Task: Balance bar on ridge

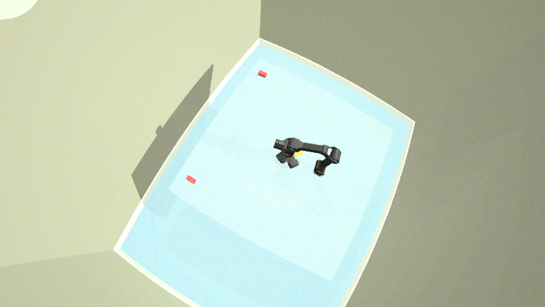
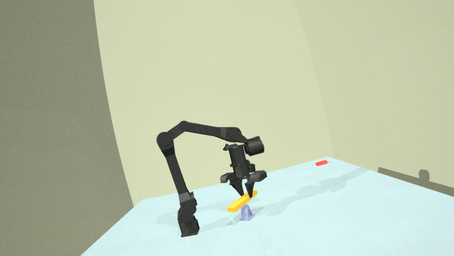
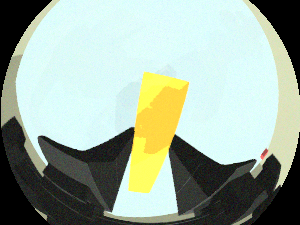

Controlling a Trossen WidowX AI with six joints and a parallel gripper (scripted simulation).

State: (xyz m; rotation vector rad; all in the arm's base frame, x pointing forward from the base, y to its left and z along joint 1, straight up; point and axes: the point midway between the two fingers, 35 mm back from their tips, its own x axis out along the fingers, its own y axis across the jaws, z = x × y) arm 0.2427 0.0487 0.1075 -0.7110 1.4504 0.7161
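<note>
Now: the yellow bar 20 mm to the right of my gripper tip and 20 mm behind it. Round my gripper tip: red block (500 mm ahead, 450 mm to the left, 60 mm below).
</note>
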